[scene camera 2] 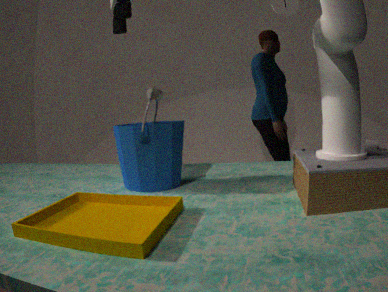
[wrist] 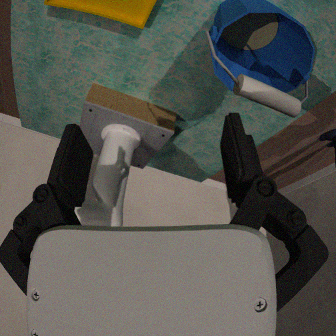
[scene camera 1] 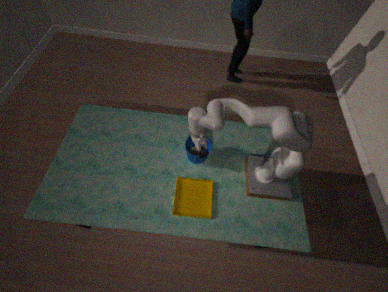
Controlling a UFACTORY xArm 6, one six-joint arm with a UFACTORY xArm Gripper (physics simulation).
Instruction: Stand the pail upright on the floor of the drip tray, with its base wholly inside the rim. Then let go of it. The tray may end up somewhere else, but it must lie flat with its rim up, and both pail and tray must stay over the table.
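Frame: origin at the arm's base, x ahead, y left, z up, level; centimetres.
Seen in the pictures: gripper, fingertip midpoint: (scene camera 2: 121, 26) (scene camera 1: 198, 150); arm's base at its link origin: (scene camera 2: 341, 156) (scene camera 1: 264, 174).
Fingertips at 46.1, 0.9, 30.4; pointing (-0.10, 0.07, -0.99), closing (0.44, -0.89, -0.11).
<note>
Pixels of each thing's top centre, then the offset from my fingertips to it, as dx, dy, dz. "*": a spot on its surface instead. Level surfaces: height alone.
- blue pail at a spot on its surface: (scene camera 2: 152, 157) * -3.8, -8.4, -30.1
- pale grip at its top centre: (scene camera 2: 155, 88) -3.1, -16.5, -13.9
- drip tray at its top centre: (scene camera 2: 99, 211) (scene camera 1: 193, 196) +0.3, +15.2, -36.1
- green mottled table at its surface level: dz -38.4
The blue pail (scene camera 1: 195, 158) (scene camera 2: 152, 157) (wrist: 287, 45) stands upright on the table behind the yellow drip tray, apart from it. Its wire handle is raised, with a pale grip (scene camera 2: 154, 93) (wrist: 267, 96) above the rim. The drip tray (scene camera 1: 193, 197) (scene camera 2: 100, 220) (wrist: 117, 7) lies flat, rim up, with nothing on its floor. My gripper (scene camera 1: 201, 150) (scene camera 2: 121, 20) (wrist: 151, 132) is open and empty. In scene camera 2 it hangs well above the pail, a little left of the handle grip. In the wrist view the grip lies beyond the right finger, outside the gap.
The robot's base block (scene camera 1: 267, 191) (scene camera 2: 345, 189) (wrist: 127, 104) stands on the right part of the green mottled table (scene camera 1: 110, 165) (scene camera 2: 250, 240) (wrist: 45, 65), right of pail and tray. The arm reaches from it over the table. A person (scene camera 1: 242, 42) (scene camera 2: 270, 87) stands beyond the table's far edge.
</note>
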